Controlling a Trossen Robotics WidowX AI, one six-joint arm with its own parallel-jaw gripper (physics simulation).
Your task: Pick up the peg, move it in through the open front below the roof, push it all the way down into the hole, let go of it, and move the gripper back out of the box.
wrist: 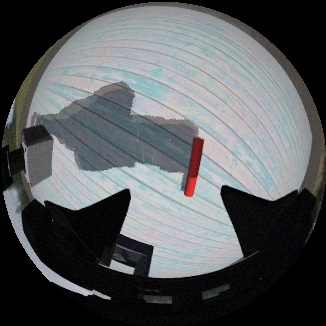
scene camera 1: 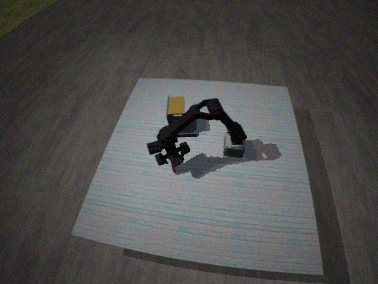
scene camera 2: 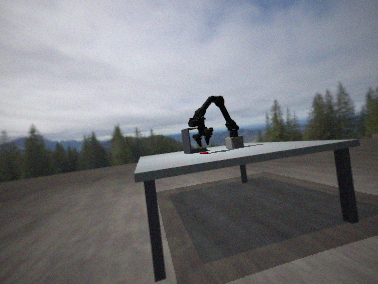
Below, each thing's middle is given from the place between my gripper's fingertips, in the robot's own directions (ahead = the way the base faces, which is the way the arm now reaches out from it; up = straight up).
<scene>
My hand is 28 cm to the left of the dark box (wrist: 140, 253), 5 cm below it and 4 cm past it.
</scene>
